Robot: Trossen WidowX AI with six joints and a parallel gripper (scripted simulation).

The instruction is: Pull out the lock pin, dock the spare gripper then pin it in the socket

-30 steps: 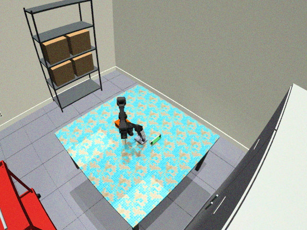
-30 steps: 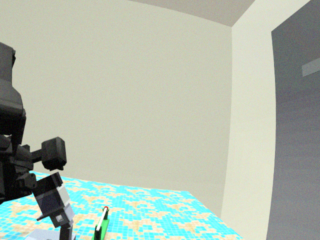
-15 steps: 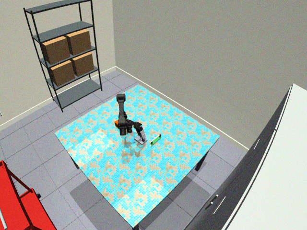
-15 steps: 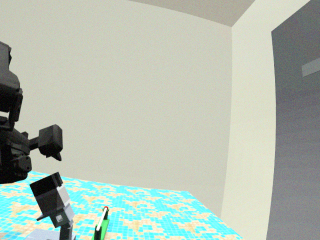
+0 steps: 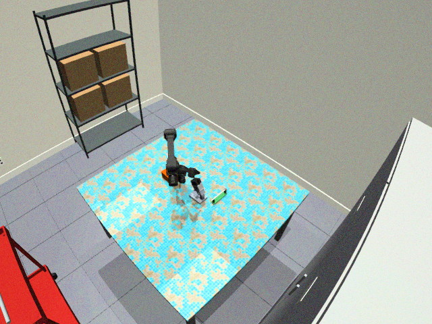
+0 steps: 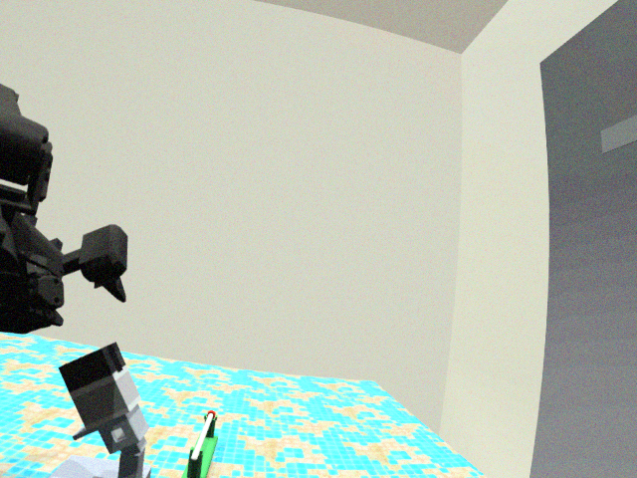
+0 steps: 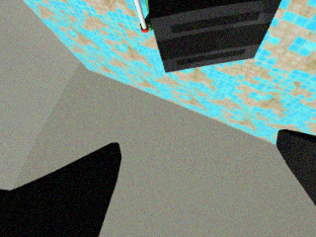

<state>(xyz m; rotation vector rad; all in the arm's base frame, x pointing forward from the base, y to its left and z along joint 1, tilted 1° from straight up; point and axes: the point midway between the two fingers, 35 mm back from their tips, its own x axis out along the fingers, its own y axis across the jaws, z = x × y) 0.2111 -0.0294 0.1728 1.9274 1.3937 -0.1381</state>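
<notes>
Right now my gripper tip is 16 cm short of the green rest, 6 cm to the right of it and 19 cm above it. From my gripper tip the other things lie so: grey mount 5 cm ahead, 2 cm to the right, 16 cm below; then spare gripper 4 cm ahead, 3 cm to the right, 9 cm below.
</notes>
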